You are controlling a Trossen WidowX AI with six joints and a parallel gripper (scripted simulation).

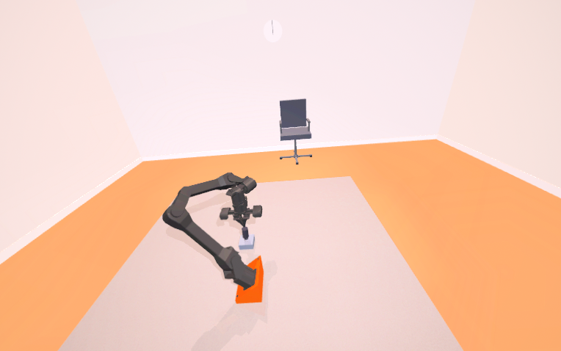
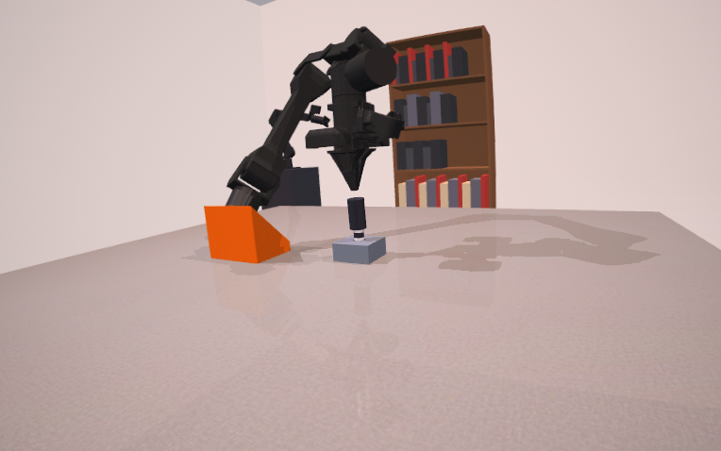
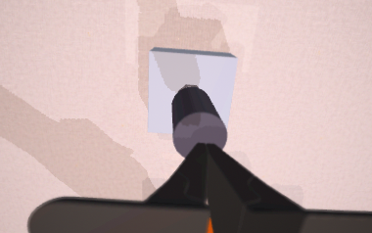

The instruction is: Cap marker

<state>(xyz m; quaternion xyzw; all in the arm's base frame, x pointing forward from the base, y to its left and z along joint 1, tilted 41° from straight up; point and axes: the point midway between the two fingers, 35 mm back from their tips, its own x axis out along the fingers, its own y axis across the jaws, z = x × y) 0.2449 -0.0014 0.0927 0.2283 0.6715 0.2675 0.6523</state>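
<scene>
The dark cylindrical cap is 4 cm below my gripper tip. The rest, counted from my gripper tip: grey holder block 10 cm below.
</scene>
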